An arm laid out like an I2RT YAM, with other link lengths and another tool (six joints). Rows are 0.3 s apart.
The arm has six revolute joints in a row. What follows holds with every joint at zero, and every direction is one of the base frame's. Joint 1 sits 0.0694 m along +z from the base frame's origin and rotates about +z. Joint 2 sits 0.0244 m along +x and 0.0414 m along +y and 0.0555 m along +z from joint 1 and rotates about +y. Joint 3 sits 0.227 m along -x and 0.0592 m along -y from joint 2 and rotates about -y. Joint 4 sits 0.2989 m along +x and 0.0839 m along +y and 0.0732 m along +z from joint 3 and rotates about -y. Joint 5 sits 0.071 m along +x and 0.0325 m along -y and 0.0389 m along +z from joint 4 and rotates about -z. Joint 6 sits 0.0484 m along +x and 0.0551 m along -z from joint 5 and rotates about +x. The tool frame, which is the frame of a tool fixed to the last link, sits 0.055 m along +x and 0.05 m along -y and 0.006 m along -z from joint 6; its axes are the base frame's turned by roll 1.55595, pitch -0.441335 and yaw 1.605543 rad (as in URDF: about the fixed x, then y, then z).
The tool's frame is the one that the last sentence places.
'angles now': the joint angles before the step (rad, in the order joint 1, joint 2, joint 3, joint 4, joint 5, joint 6). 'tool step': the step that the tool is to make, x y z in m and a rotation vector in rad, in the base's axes. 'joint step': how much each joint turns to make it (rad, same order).
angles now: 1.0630 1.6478 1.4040 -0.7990 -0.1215 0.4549
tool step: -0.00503 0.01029 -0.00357 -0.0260 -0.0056 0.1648
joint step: 0.0160 0.0336 0.0275 -0.0351 -0.0572 -0.1400
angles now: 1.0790 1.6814 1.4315 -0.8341 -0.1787 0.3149
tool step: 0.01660 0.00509 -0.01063 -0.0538 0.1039 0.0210
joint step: -0.0504 0.1289 0.1298 -0.1076 -0.0878 -0.0389
